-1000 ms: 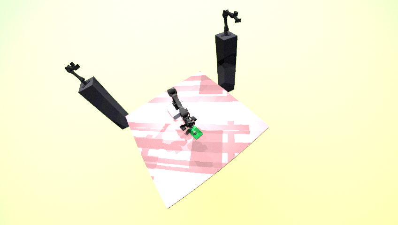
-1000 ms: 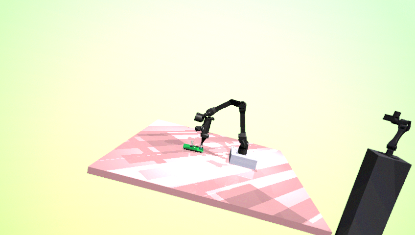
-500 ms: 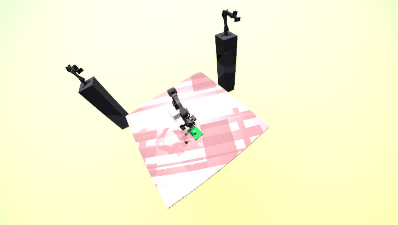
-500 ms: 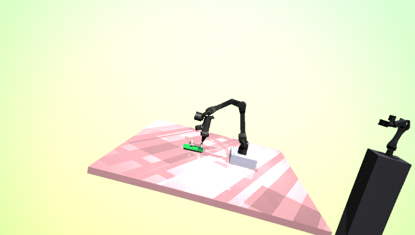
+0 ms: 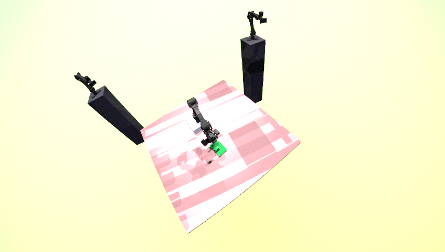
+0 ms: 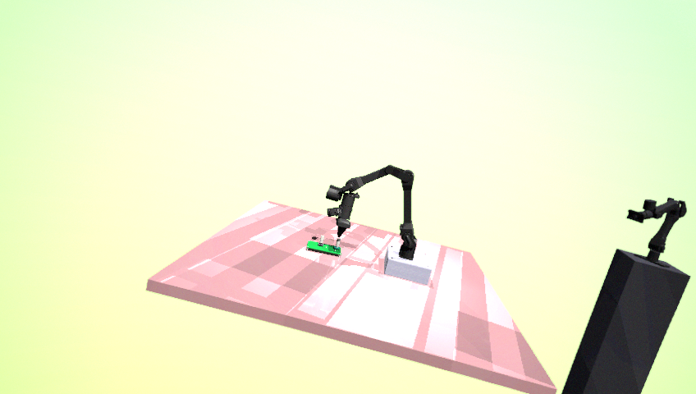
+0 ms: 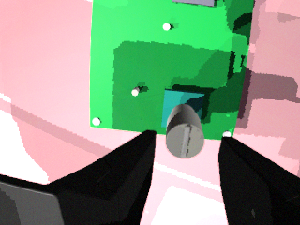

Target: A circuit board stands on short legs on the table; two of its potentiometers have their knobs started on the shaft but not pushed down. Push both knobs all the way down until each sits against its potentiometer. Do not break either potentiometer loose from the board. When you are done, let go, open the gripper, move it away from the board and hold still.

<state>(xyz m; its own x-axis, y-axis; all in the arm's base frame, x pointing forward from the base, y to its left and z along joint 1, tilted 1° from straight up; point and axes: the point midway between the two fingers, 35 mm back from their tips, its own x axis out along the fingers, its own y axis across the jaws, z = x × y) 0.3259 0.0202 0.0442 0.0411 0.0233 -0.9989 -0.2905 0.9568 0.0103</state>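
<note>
Right now my gripper tip is 70 mm short of the knob, 30 mm above it and 20 mm to the right of it.
</note>
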